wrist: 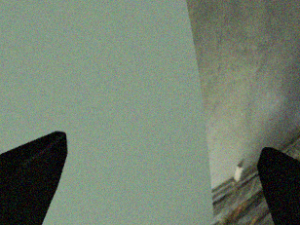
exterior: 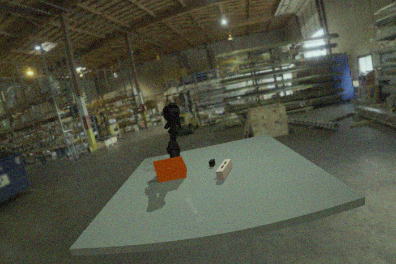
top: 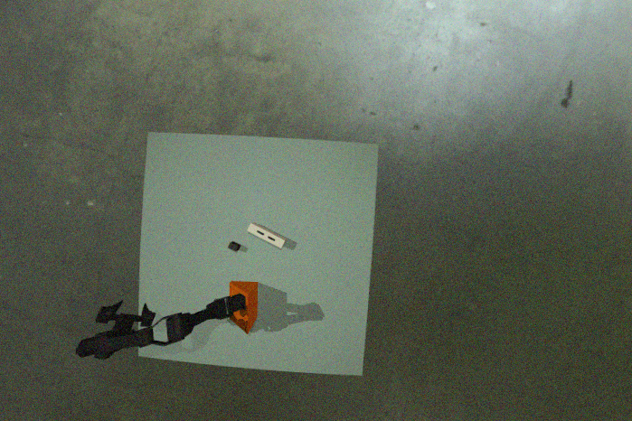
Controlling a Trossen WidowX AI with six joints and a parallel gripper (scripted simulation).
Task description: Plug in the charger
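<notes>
Now: the dark two-prong charger 350 mm to the right of my gripper tip, 230 mm below it and 220 mm ahead of it.
</notes>
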